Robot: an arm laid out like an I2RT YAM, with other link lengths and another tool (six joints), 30 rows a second.
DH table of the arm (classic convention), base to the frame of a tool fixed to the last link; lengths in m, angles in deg. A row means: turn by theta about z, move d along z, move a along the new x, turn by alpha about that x. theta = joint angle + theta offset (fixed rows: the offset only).
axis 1: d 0.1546  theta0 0  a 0.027  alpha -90
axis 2: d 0  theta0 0  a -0.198  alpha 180
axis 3: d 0  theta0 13.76  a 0.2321  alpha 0
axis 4: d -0.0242  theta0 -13.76  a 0.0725  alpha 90
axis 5: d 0.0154  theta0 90  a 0  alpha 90
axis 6: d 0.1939  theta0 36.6  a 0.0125  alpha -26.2
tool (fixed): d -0.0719  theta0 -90  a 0  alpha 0
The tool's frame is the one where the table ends.
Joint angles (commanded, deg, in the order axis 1, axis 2, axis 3, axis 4, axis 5, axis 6), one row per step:
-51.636 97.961 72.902 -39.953 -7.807 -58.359
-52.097 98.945 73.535 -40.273 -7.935 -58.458
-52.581 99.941 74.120 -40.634 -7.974 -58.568
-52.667 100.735 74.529 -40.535 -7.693 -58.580
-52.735 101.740 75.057 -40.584 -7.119 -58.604
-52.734 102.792 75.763 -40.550 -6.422 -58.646
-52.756 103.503 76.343 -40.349 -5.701 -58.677
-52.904 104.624 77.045 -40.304 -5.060 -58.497
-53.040 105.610 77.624 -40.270 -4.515 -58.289
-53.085 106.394 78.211 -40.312 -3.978 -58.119
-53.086 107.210 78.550 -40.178 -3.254 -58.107
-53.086 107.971 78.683 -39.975 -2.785 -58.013
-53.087 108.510 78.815 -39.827 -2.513 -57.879
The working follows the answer.
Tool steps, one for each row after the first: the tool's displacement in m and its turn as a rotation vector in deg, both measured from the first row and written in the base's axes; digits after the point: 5 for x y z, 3 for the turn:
-0.00132 -0.00276 -0.00303 0.564 0.347 -0.318
-0.00315 -0.00547 -0.00653 1.157 0.816 -0.688
-0.00314 -0.00746 -0.00911 1.223 1.195 -0.878
-0.00363 -0.00968 -0.01271 1.310 1.938 -1.155
-0.00343 -0.01246 -0.01553 1.152 2.644 -1.394
-0.00327 -0.01557 -0.01665 0.683 3.131 -1.678
-0.00390 -0.01898 -0.01999 0.683 3.782 -2.240
-0.00462 -0.02184 -0.02319 0.743 4.357 -2.773
-0.00488 -0.02419 -0.02518 0.685 4.853 -3.179
-0.00550 -0.02611 -0.02851 0.549 5.590 -3.465
-0.00608 -0.02718 -0.03247 0.645 6.174 -3.718
-0.00634 -0.02801 -0.03507 0.733 6.500 -3.937

Tool pose at each row, in the base's axes (x y z in m, rotation vector in deg; rounded; the steps above come from the unrounded poses):
0.27106 -0.27487 0.13124 172.152 -44.054 -1.232
0.26973 -0.27763 0.12821 172.475 -44.627 -1.984
0.26791 -0.28035 0.12471 172.771 -45.273 -2.938
0.26792 -0.28233 0.12213 172.659 -45.538 -3.542
0.26743 -0.28455 0.11853 172.434 -45.903 -4.703
0.26763 -0.28733 0.11571 171.999 -46.154 -5.705
0.26779 -0.29044 0.11459 171.314 -46.423 -6.246
0.26716 -0.29386 0.11125 170.902 -47.193 -7.234
0.26644 -0.29671 0.10805 170.570 -47.941 -8.131
0.26617 -0.29906 0.10606 170.200 -48.476 -8.856
0.26556 -0.30098 0.10273 169.729 -48.784 -9.898
0.26498 -0.30206 0.09876 169.527 -49.115 -10.810
0.26472 -0.30288 0.09616 169.410 -49.423 -11.338

